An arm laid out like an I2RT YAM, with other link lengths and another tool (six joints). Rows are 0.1 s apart.
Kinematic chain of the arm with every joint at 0, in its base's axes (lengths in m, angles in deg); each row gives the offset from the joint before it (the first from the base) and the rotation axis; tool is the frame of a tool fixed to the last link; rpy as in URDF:
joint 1: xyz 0 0 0.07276 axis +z
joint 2: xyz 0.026 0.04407 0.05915 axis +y
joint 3: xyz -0.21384 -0.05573 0 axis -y
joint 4: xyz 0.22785 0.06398 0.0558 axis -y
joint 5: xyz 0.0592 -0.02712 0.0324 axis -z
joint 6: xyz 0.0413 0 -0.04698 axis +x
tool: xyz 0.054 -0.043 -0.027 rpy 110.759 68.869 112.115
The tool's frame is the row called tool.
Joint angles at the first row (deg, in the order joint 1, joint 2, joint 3, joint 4, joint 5, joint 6):
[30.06 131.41 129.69 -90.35 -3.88 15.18]
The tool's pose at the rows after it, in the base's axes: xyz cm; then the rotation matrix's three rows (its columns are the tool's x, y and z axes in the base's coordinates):
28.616 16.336 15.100; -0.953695 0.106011 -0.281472; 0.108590 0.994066 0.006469; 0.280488 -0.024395 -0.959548
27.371 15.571 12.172; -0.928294 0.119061 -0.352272; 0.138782 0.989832 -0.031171; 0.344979 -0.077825 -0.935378
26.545 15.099 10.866; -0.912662 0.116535 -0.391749; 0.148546 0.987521 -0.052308; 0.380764 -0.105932 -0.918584
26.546 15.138 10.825; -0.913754 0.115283 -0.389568; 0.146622 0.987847 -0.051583; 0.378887 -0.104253 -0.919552
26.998 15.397 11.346; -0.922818 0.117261 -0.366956; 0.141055 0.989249 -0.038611; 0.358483 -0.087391 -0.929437
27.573 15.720 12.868; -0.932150 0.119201 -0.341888; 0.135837 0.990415 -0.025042; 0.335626 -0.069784 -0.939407
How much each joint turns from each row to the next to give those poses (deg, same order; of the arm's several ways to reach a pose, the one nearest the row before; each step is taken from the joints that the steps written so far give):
[0.00 0.22 -10.01 4.62 0.00 1.11]
[-0.17 0.00 -8.87 3.93 -0.02 0.81]
[-0.02 0.03 -4.27 1.51 -0.07 0.05]
[0.06 -0.05 -0.11 0.22 0.00 -0.03]
[0.00 -0.04 1.86 -0.29 0.00 -0.02]
[0.00 0.00 4.39 -2.64 0.05 0.00]

